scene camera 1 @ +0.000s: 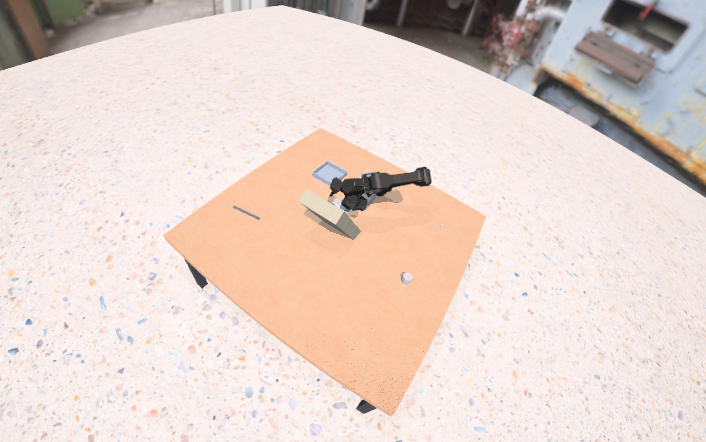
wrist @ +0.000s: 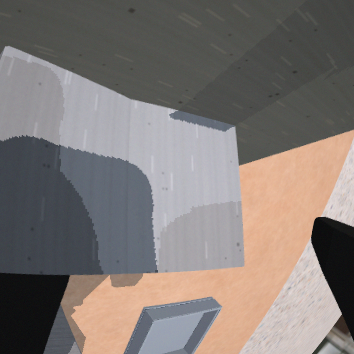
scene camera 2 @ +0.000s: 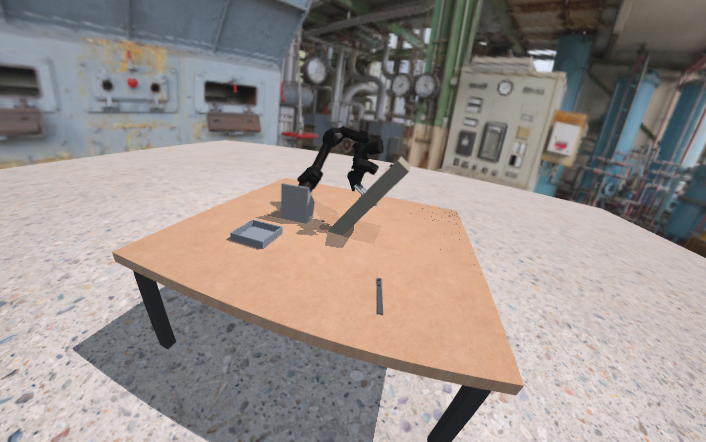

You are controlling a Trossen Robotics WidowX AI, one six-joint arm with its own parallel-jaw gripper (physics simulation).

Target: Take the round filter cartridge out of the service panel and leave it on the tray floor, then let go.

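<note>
The service panel (scene camera 1: 325, 209) (scene camera 2: 370, 197) (wrist: 280, 55) is a grey-green slab leaning steeply over the table. A pale grey flap (scene camera 1: 337, 203) (wrist: 200, 170) sticks out from its face and fills much of the wrist view. The round filter cartridge does not show in any view. The blue-grey tray (scene camera 1: 329, 172) (scene camera 2: 255, 232) (wrist: 167, 334) lies on the table beside the panel, low in the wrist view. My gripper (scene camera 1: 339, 200) (scene camera 2: 363, 179) (wrist: 196, 235) is open and empty, close to the panel face by the flap. The flap hides the left fingertip in the wrist view.
A grey upright block (scene camera 2: 295, 201) stands near the arm's base, between tray and arm. A dark grey bar (scene camera 1: 246, 212) (scene camera 2: 379, 296) lies on the table (scene camera 1: 260, 260) (scene camera 2: 291, 281). A small white cylinder (scene camera 1: 406, 278) stands on the other side of the panel.
</note>
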